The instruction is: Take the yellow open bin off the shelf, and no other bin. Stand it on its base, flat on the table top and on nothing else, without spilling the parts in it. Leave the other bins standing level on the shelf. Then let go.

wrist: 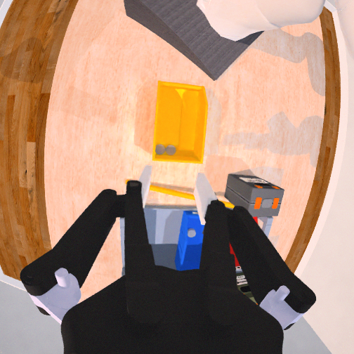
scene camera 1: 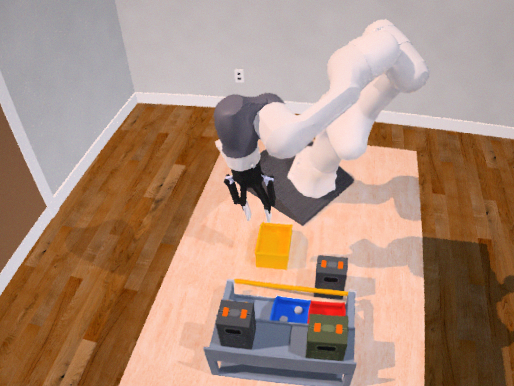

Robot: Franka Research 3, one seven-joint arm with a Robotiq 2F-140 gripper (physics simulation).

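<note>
The yellow open bin stands upright on its base on the table top, behind the shelf and apart from it. Two grey round parts lie in it, at its near left corner in the wrist view. My gripper is open and empty, its fingers apart, above and clear of the bin. The blue bin and the red bin sit side by side on the grey shelf and look level; the red one is partly hidden.
A dark case and a green case stand at the shelf's front. Another dark case stands behind the shelf's right end. A yellow bar runs along the shelf's back. The dark base plate lies behind the bin.
</note>
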